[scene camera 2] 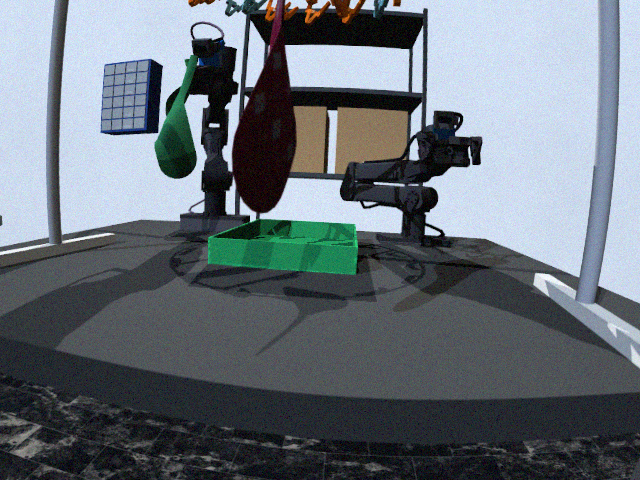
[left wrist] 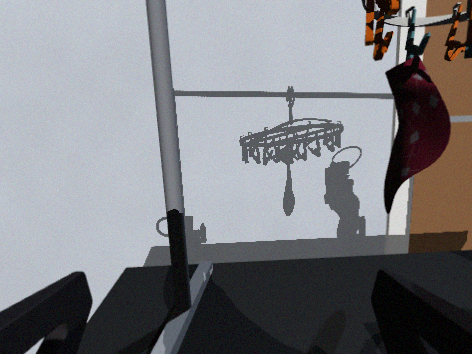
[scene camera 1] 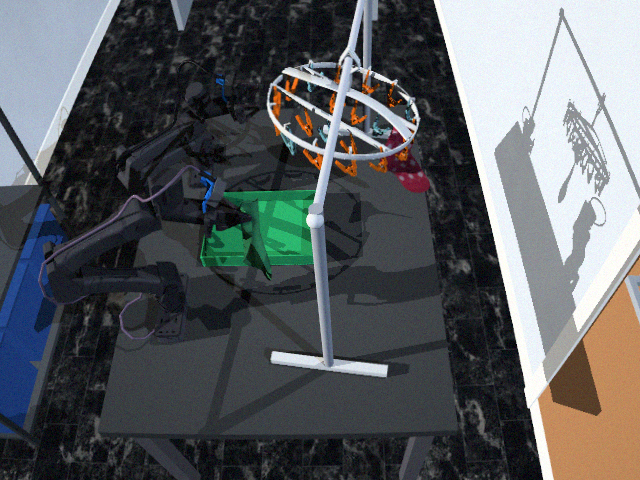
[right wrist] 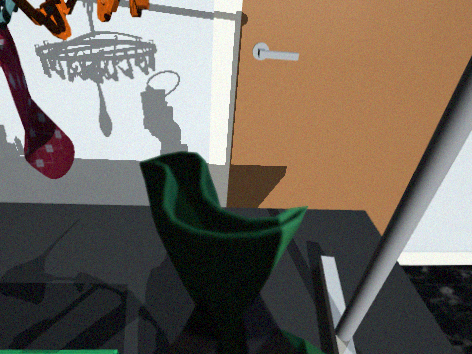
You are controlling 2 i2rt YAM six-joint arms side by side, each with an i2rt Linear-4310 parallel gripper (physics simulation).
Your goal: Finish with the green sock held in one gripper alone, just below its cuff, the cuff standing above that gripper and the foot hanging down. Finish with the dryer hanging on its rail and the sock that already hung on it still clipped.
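Note:
The green sock (scene camera 1: pixel 258 248) (scene camera 2: pixel 176 147) (right wrist: pixel 200 220) is pinched just below its cuff by my right gripper (scene camera 1: pixel 247 219) (scene camera 2: pixel 194 57) (right wrist: pixel 230 283), which is shut on it. The open cuff stands above the fingertips in the right wrist view; the foot hangs down in scene camera 2. My left gripper (scene camera 1: pixel 248 112) (scene camera 2: pixel 475 149) (left wrist: pixel 231 285) is open, empty and well apart from the sock. The round dryer (scene camera 1: pixel 310 79) hangs from the white rail (scene camera 1: pixel 331 139). The red dotted sock (scene camera 1: pixel 408 167) (scene camera 2: pixel 264 129) (left wrist: pixel 422 117) (right wrist: pixel 50 147) hangs from its clip.
A green box (scene camera 1: pixel 284 259) (scene camera 2: pixel 281 256) (right wrist: pixel 60 351) stands on the table (scene camera 1: pixel 279 403) (scene camera 2: pixel 320 356), below the sock in scene camera 1. Stand posts (scene camera 1: pixel 321 299) (scene camera 2: pixel 602 155) (left wrist: pixel 165 125) (right wrist: pixel 420 175) rise near the table's sides. A shelf unit (scene camera 2: pixel 424 56) stands behind the arms.

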